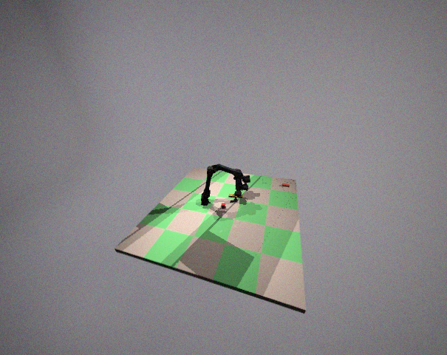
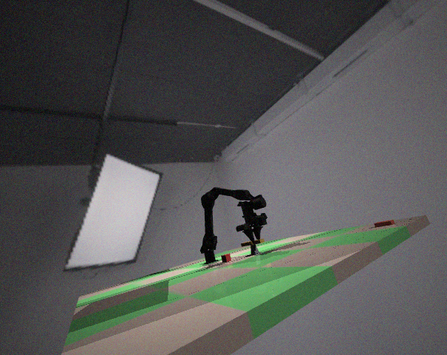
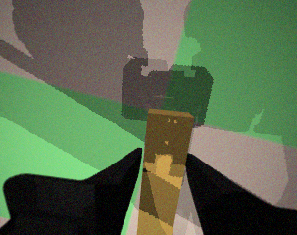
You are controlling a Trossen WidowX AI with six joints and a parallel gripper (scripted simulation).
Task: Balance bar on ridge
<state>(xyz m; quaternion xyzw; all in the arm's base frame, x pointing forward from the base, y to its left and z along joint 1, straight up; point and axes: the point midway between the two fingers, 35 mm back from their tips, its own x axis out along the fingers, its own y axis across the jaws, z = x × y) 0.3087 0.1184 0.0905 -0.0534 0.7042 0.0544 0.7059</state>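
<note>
Now: the yellow bar 3 cm behind my gripper tip. The rest, counted from my gripper tip: flat red block 43 cm ahead, 38 cm to the left, 5 cm below; then red cube 13 cm to the right, 12 cm behind, 4 cm below.
</note>
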